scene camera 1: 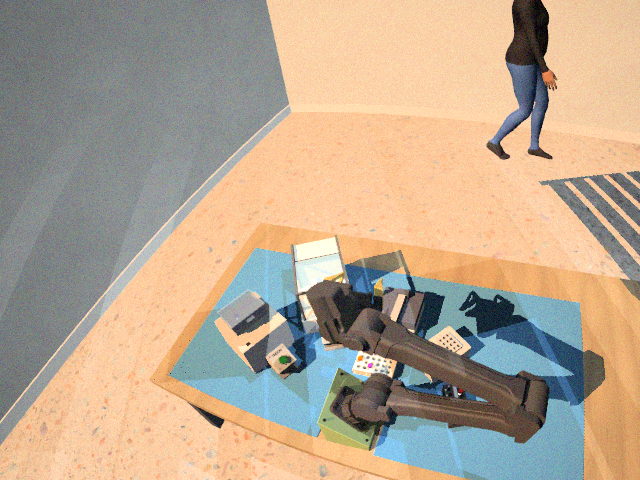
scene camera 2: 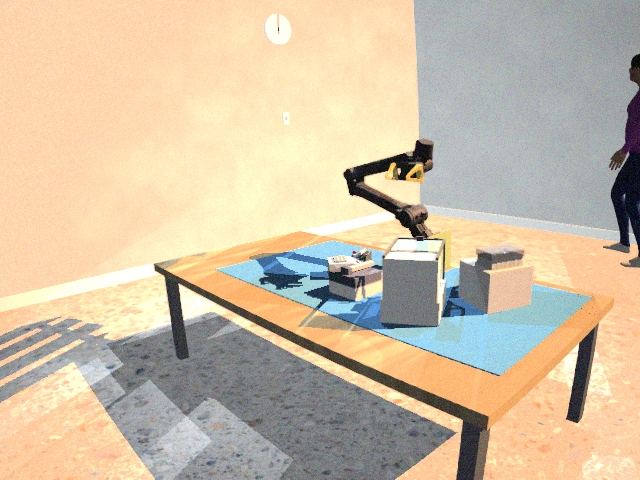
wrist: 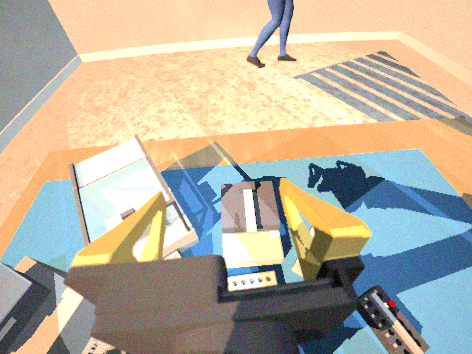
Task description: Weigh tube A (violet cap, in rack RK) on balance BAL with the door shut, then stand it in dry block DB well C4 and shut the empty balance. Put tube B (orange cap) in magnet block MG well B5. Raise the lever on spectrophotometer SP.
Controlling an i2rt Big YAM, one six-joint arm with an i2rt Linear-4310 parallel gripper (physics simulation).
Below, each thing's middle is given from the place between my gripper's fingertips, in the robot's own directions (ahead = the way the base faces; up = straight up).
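There is the SP instrument (scene camera 2: 356, 281), which sits 350 mm below my hand, 140 mm ahead of it and 40 mm to the right of it. The glass-box balance (scene camera 2: 413, 269) is 240 mm to the left of my hand, 160 mm ahead of it and 290 mm below it. As for the grey box instrument (scene camera 2: 496, 280), I find it 80 mm behind my hand and 300 mm below it, and it is 390 mm to the left of my hand.
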